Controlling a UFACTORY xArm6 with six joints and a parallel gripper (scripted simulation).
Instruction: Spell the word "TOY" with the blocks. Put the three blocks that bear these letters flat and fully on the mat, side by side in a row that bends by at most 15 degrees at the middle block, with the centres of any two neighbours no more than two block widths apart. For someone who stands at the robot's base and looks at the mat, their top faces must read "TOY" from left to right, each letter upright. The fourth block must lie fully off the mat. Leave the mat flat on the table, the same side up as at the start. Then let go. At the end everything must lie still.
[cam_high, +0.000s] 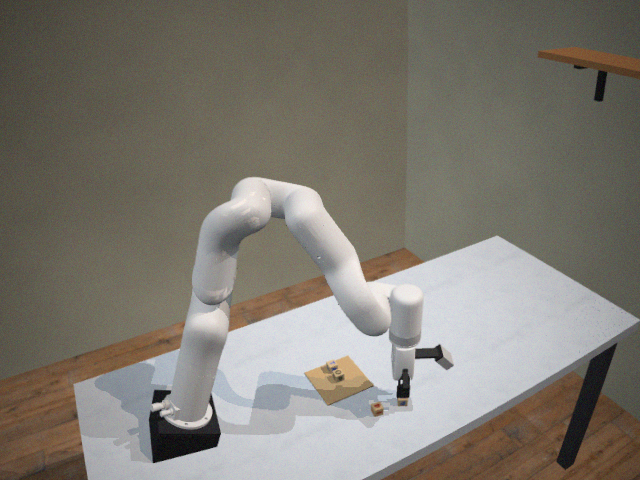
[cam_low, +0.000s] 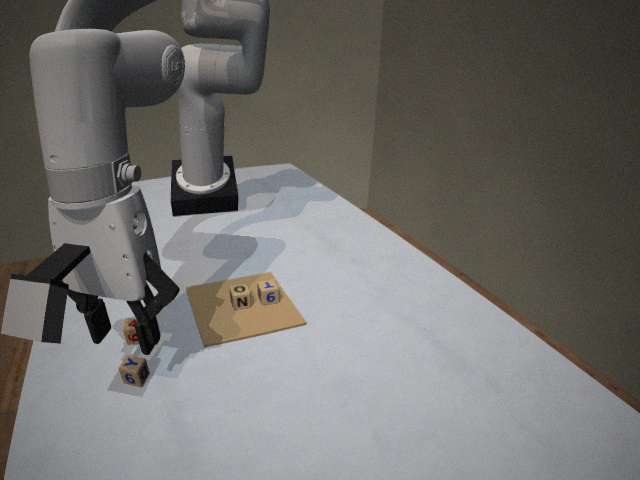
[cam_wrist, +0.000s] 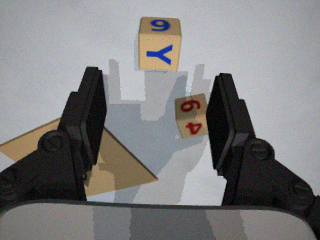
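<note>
The Y block is 6 cm below my hand. Round my hand: tan mat (18 cm to the left, 7 cm below, 6 cm behind).
</note>
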